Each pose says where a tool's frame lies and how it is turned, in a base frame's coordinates. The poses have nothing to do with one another.
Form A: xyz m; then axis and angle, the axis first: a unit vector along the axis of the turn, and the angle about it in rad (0 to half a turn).
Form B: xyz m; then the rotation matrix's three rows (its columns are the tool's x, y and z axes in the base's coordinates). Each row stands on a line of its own. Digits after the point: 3 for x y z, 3 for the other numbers.
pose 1, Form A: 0.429, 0.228, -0.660, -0.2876, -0.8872, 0.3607, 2.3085
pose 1, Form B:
0.429, 0.228, -0.660
-0.534, 0.160, -0.830
0.694, 0.644, -0.322
0.483, -0.748, -0.455

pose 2, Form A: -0.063, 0.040, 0.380, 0.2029, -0.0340, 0.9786, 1.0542
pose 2, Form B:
-0.063, 0.040, 0.380
0.515, -0.854, 0.071
0.847, 0.495, -0.193
0.130, 0.160, 0.979

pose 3, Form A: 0.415, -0.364, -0.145, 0.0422, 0.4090, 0.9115, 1.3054
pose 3, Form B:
0.415, -0.364, -0.145
0.264, -0.867, 0.423
0.892, 0.386, 0.234
-0.366, 0.316, 0.875

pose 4, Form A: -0.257, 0.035, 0.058, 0.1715, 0.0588, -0.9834, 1.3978
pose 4, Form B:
-0.257, 0.035, 0.058
0.196, 0.977, -0.082
-0.960, 0.175, -0.217
-0.198, 0.121, 0.973

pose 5, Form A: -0.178, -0.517, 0.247, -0.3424, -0.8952, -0.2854, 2.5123
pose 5, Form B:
-0.178, -0.517, 0.247
-0.596, 0.722, -0.350
0.386, 0.641, 0.664
0.704, 0.260, -0.661

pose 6, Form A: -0.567, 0.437, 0.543, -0.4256, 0.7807, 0.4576, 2.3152
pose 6, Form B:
-0.567, 0.437, 0.543
-0.374, -0.894, 0.247
-0.221, 0.345, 0.912
-0.901, 0.286, -0.326

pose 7, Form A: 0.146, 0.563, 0.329, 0.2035, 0.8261, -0.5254, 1.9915
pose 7, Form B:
0.146, 0.563, 0.329
-0.350, 0.716, 0.604
-0.243, 0.553, -0.797
-0.905, -0.426, -0.020

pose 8, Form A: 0.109, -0.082, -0.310, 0.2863, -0.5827, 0.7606, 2.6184
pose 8, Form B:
0.109, -0.082, -0.310
-0.713, -0.691, 0.115
0.069, -0.233, -0.970
0.698, -0.684, 0.213

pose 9, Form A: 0.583, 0.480, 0.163, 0.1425, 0.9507, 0.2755, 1.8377
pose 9, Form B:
0.583, 0.480, 0.163
-0.238, -0.095, 0.967
0.437, 0.878, 0.194
-0.867, 0.468, -0.168

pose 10, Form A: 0.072, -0.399, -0.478, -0.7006, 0.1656, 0.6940, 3.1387
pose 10, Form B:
0.072, -0.399, -0.478
-0.018, -0.234, -0.972
-0.230, -0.945, 0.232
-0.973, 0.228, -0.037

